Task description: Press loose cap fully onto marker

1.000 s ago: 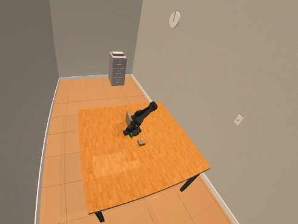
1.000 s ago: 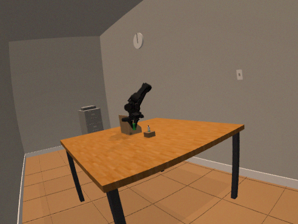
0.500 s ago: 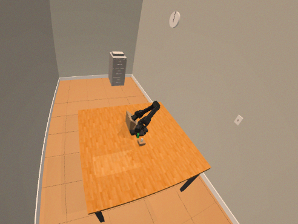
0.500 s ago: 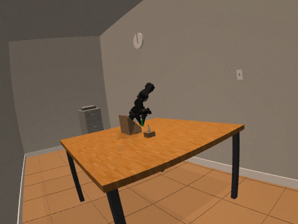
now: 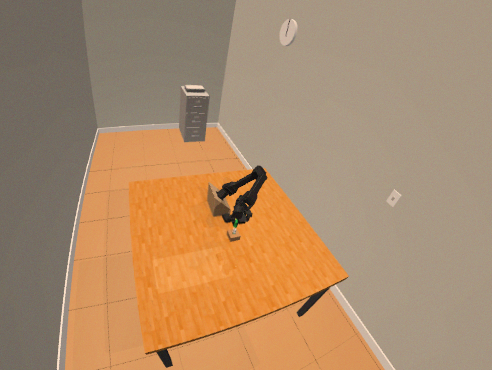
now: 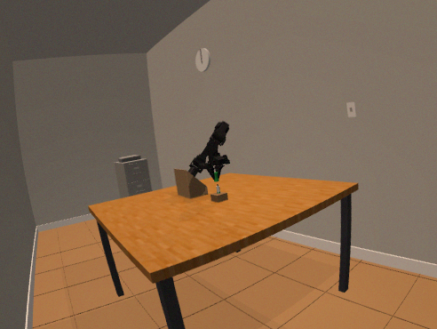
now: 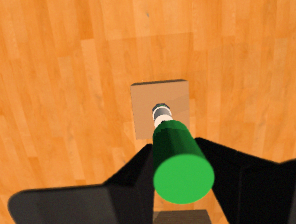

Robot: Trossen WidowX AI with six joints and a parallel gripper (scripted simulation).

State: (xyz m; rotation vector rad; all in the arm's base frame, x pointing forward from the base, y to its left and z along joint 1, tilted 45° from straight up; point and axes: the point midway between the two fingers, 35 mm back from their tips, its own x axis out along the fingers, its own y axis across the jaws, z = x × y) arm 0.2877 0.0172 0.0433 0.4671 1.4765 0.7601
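Right now the holder block is 11 cm below my gripper tip. Also, from my gripper tip: green cap (1 cm above).
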